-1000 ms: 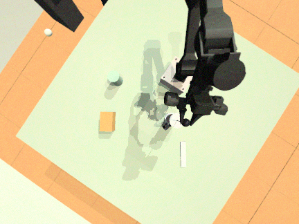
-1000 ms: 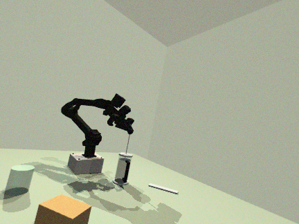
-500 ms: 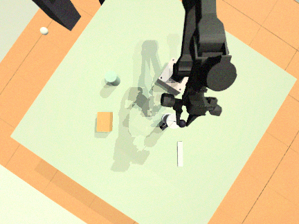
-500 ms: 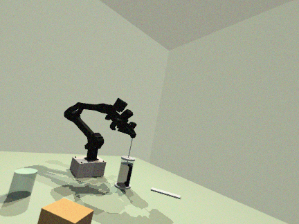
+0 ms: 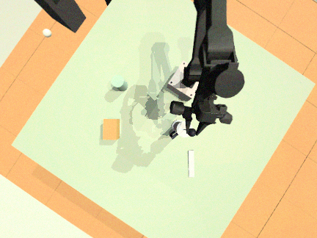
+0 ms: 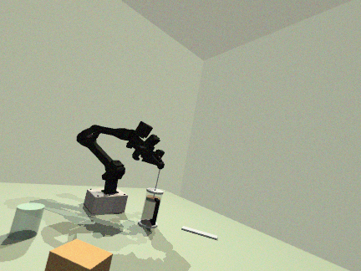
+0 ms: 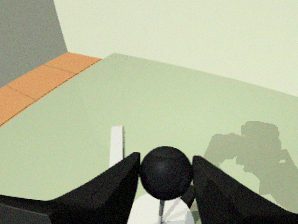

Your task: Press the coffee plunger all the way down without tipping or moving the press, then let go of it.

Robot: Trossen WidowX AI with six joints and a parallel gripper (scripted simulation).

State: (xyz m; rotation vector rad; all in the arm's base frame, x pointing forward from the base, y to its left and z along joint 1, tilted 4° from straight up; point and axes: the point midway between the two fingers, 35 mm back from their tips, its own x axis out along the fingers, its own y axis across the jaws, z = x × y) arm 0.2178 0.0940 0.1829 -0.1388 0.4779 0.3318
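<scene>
The coffee press lies 10 mm ahead of my gripper tip, 10 mm to the right of it and 130 mm below it. From my gripper tip the other things lie so: thin white bar (130 mm ahead, 160 mm to the left, 250 mm below); then orange block (190 mm ahead, 320 mm to the right, 230 mm below).
</scene>
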